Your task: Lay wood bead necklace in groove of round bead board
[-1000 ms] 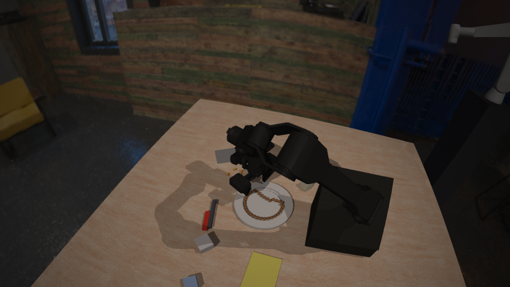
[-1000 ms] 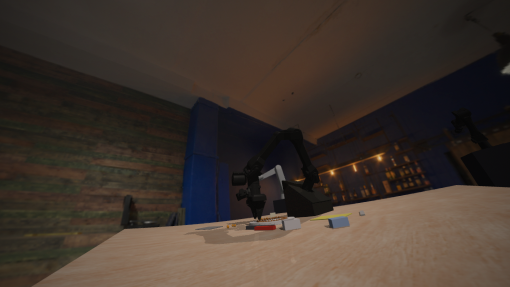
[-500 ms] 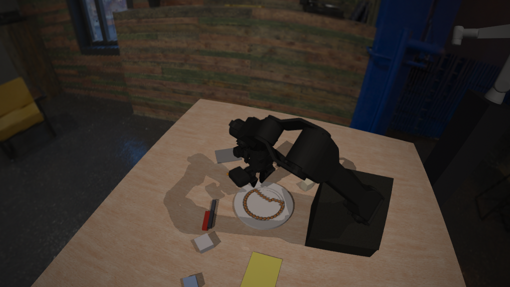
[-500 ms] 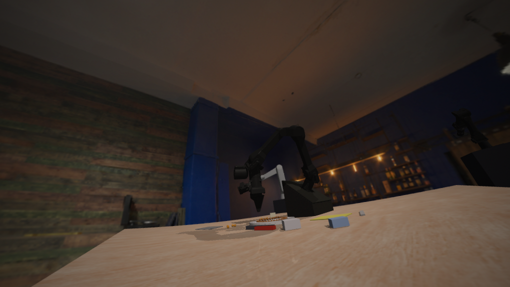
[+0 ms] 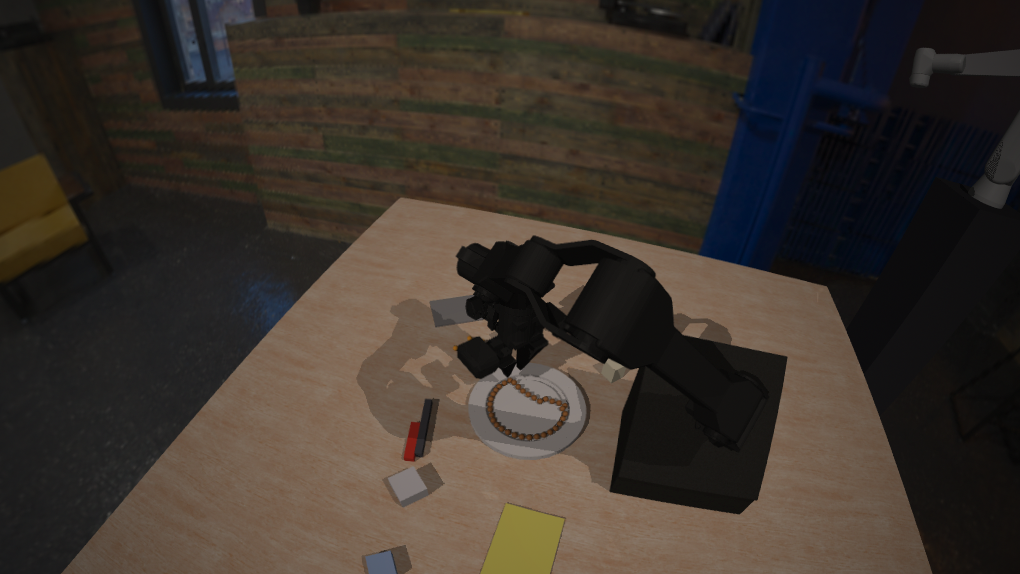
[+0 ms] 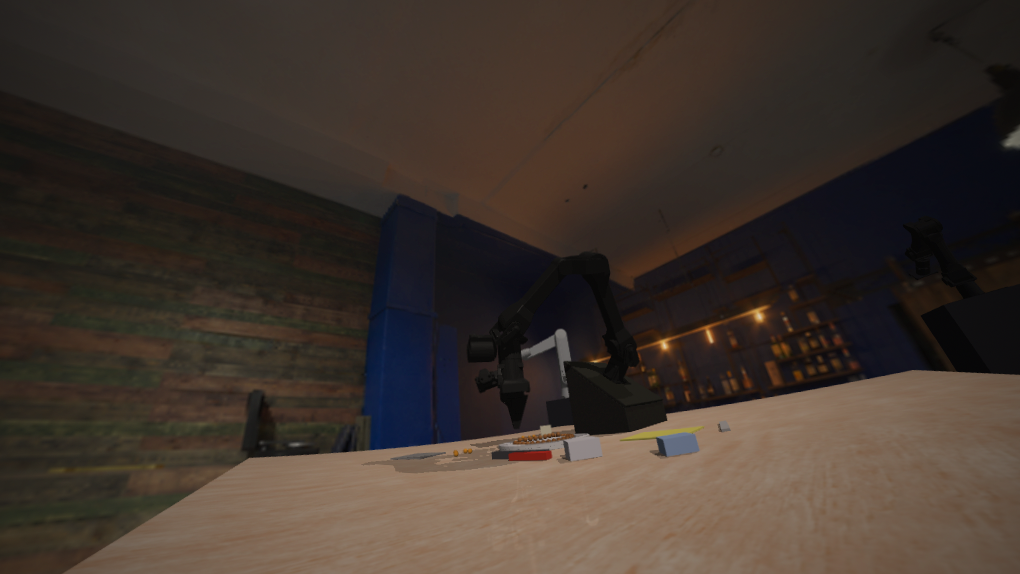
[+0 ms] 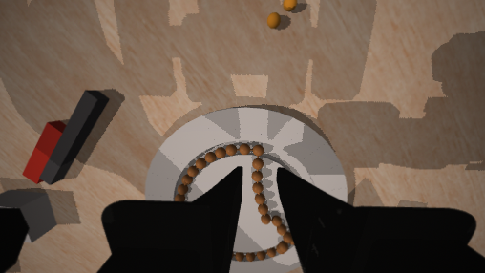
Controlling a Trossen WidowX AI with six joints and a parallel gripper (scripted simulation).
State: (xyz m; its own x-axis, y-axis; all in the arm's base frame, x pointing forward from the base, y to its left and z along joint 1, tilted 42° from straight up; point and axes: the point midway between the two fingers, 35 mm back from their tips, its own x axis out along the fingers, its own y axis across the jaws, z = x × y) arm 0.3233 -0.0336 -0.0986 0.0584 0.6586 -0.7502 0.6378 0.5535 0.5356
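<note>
Right now my gripper tip is 40 mm past the round white bead board, 40 mm to the right of it and 30 mm above it. From my gripper tip the other things lie so: grey tile 160 mm ahead, 170 mm to the right, 40 mm below; then dark bar 120 mm ahead, 140 mm to the left, 40 mm below; then pale cube 180 mm behind, 70 mm to the right, 20 mm below.
</note>
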